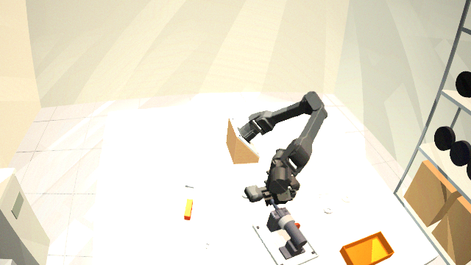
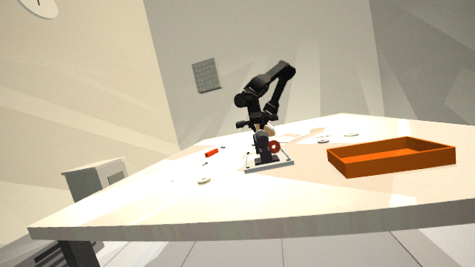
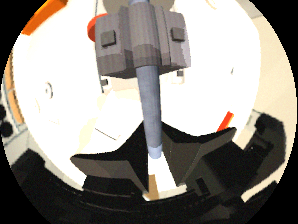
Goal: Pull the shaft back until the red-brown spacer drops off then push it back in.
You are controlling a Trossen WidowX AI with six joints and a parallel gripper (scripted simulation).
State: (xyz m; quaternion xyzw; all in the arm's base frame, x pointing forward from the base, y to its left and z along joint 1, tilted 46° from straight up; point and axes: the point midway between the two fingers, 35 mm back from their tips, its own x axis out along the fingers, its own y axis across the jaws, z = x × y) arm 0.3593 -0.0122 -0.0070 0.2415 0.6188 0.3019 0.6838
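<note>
Now: the grey-blue shaft 7 cm ahead of my gripper tip, 1 cm to the left of it and 3 cm above it. Also, from my gripper tip: red-brown spacer 12 cm ahead, 5 cm to the left, 1 cm below; then orange tray 33 cm ahead, 29 cm to the left, 4 cm below.
</note>
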